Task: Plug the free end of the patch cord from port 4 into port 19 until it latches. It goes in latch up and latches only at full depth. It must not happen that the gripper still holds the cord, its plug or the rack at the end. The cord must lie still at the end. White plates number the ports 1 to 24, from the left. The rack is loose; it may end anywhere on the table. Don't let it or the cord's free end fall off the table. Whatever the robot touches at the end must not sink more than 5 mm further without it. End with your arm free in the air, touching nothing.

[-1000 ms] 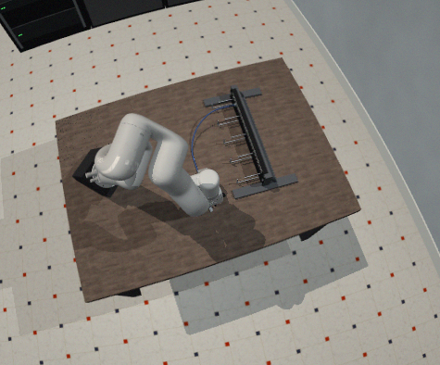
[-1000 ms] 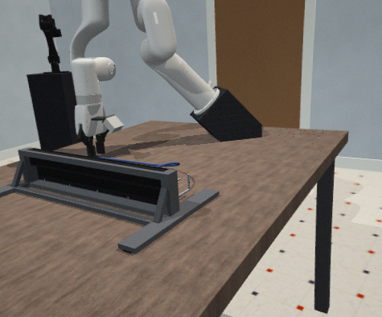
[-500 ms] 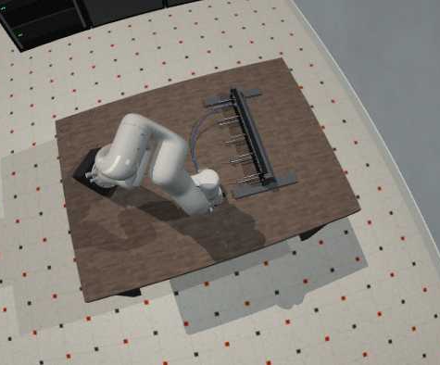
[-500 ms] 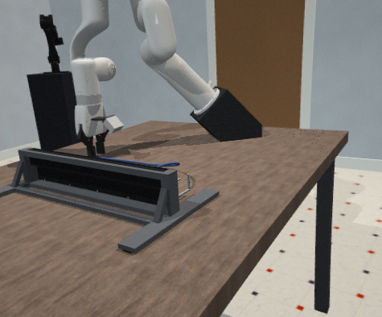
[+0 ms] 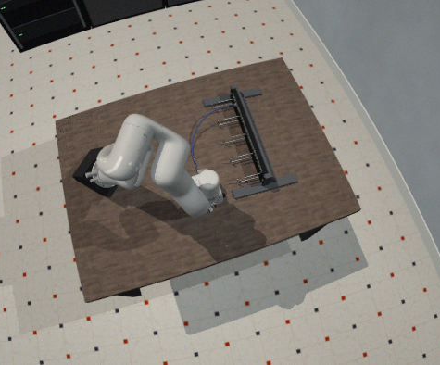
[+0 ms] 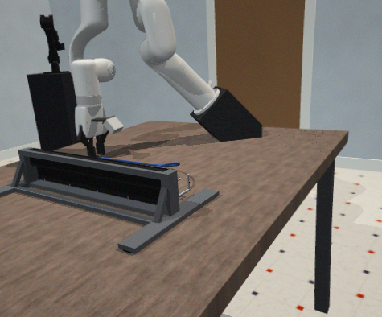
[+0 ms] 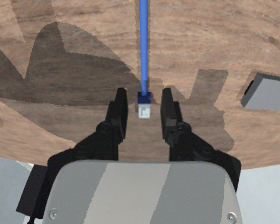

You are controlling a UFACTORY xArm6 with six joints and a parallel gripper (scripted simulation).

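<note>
Right now my hand is 2 cm to the left of the plug and 2 cm above it.
</note>
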